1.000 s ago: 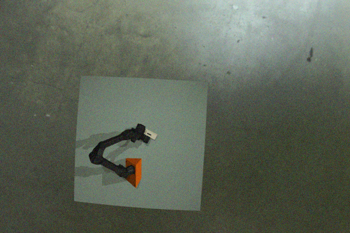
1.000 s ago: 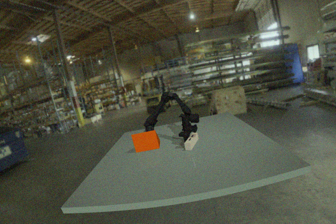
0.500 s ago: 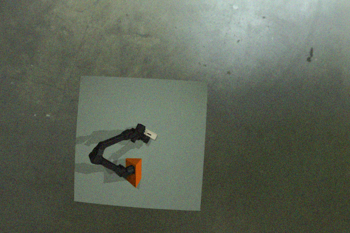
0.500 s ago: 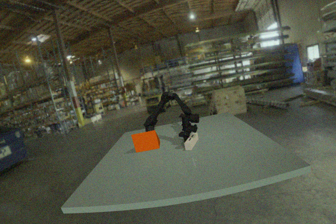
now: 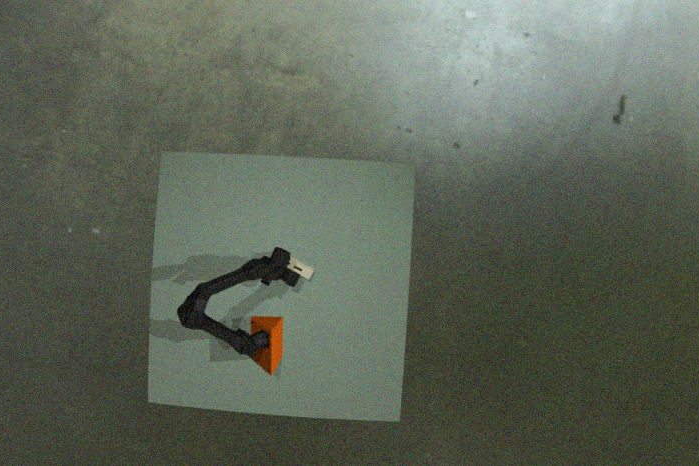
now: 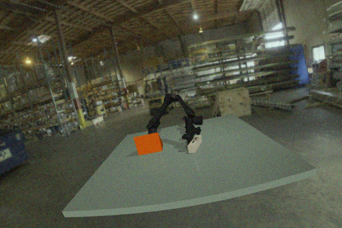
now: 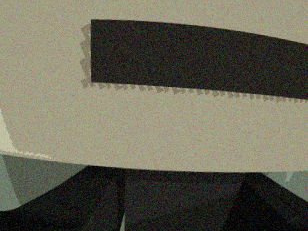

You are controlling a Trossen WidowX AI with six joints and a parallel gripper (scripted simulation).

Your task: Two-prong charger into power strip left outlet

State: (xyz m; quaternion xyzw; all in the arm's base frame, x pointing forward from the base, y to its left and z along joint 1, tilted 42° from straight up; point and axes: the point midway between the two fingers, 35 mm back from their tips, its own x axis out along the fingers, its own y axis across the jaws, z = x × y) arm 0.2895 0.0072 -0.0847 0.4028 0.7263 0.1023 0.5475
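Right now my gripper tip is 20 mm short of the dark two-prong charger, 10 mm to the left of it and 10 mm below it.
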